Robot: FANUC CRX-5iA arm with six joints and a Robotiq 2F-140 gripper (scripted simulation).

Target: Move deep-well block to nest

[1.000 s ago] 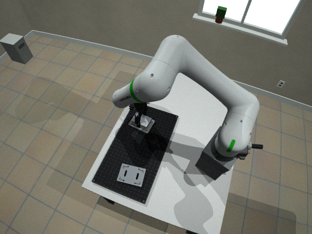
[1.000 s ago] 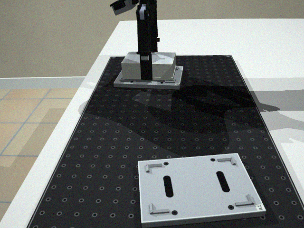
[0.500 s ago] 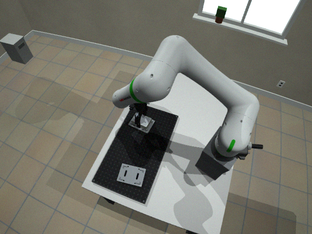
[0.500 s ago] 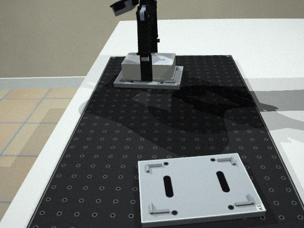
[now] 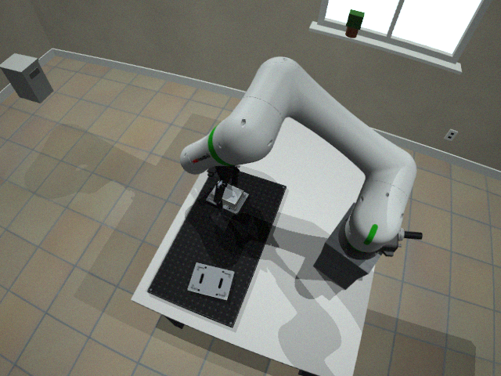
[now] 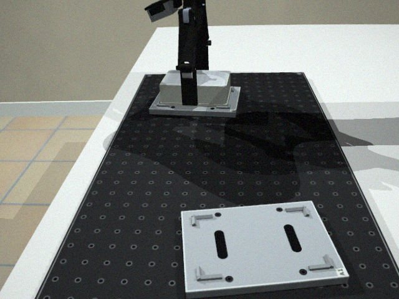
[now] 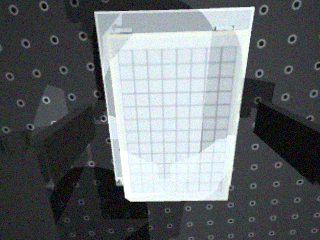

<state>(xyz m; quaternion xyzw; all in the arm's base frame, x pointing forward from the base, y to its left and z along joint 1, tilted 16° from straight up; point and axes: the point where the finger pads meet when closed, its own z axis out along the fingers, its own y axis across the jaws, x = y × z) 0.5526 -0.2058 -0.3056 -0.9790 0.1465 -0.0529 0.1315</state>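
The 96-well deep-well block lies 1 cm below my hand. The rest, counted from my hand: A1 mark: 9 cm behind, 46 cm to the left, 3 cm below.
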